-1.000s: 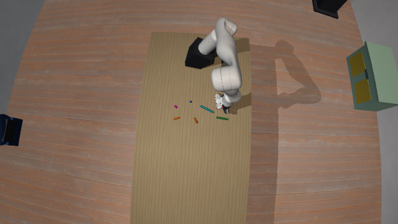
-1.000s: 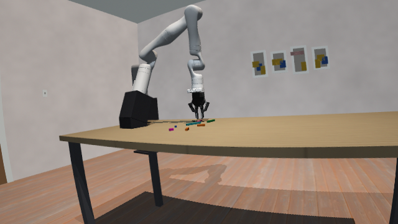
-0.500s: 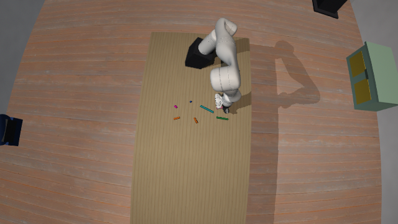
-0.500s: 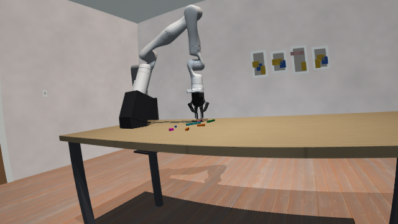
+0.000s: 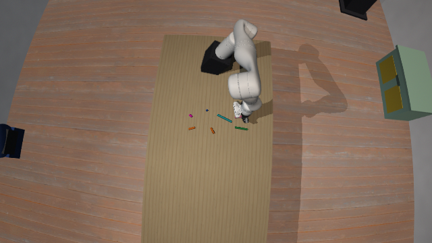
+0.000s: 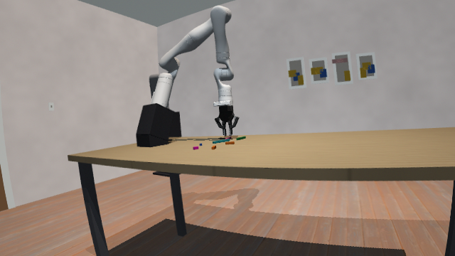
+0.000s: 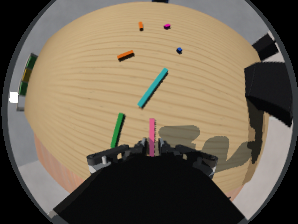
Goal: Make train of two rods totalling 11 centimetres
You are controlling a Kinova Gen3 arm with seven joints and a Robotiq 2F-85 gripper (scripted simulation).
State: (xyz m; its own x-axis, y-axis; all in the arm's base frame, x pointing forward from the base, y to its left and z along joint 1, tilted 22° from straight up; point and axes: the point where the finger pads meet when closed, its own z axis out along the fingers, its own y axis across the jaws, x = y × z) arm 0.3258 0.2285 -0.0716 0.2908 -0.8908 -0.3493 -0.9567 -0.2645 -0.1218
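Right now my hand is 30 mm above the pink rod. Round my hand: turquoise rod (30 mm ahead, 110 mm to the right, 30 mm below); then green rod (80 mm ahead, 30 mm below); then blue rod (230 mm to the right, 30 mm below).
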